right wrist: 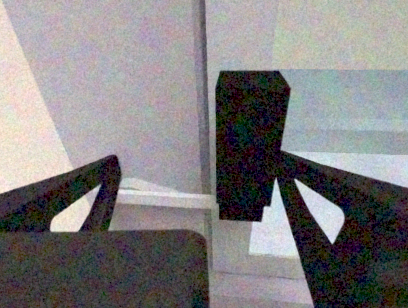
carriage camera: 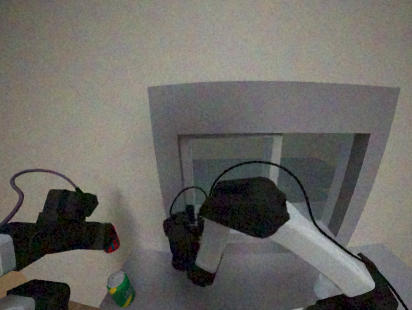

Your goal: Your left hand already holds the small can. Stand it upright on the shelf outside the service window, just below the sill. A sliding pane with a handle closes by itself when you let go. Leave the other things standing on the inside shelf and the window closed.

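Places are measured from the left arm's base along level axes (x right, y back, z down), in millimetres.
Pixels of known places: left gripper, fingertip midpoint: [carriage camera: 108, 234]; right gripper, fingertip midpoint: [right wrist: 198, 161].
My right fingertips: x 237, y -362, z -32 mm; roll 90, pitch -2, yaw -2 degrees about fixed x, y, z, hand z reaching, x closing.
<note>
For each thing: its top centre in the pictures, then the offset to it from my right fingertips. "pt": a spot on its surface instead. Level surfaces: height alone.
- small red can at its top centre: [carriage camera: 104, 227] dx -241, dy +127, dz -61 mm
- black handle at a spot on its surface: [right wrist: 249, 145] [carriage camera: 189, 214] pt dx +22, dy +33, dz -30 mm
- yellow can at its top centre: [carriage camera: 115, 278] dx -218, dy +194, dz +94 mm
- shelf at its surface level: dz +216 mm
- white cylinder at its top centre: [carriage camera: 331, 273] dx +468, dy +232, dz +104 mm
- pale bar at a spot on its surface: [right wrist: 165, 198] pt dx -18, dy +17, dz +12 mm
My left gripper [carriage camera: 109, 238] is shut on the small red can [carriage camera: 114, 239], whose end shows at the fingers, left of the window and away from it. My right gripper [right wrist: 198, 161] [carriage camera: 184, 237] is open in front of the window's left side. The black handle [right wrist: 249, 145] [carriage camera: 190, 211] stands upright between its fingers, close to or touching the finger at the right in the right wrist view; contact is unclear. The sliding pane [carriage camera: 225, 149] stands at the left jamb and looks closed. The outside shelf is not clearly visible.
A green and yellow can [carriage camera: 121, 290] stands on the left end of the grey inside shelf [carriage camera: 150, 272]. A white cylinder [carriage camera: 322, 287] is partly hidden by my right arm. The grey window frame [carriage camera: 270, 107] surrounds the opening. A pale bar [right wrist: 165, 198] runs left from the handle.
</note>
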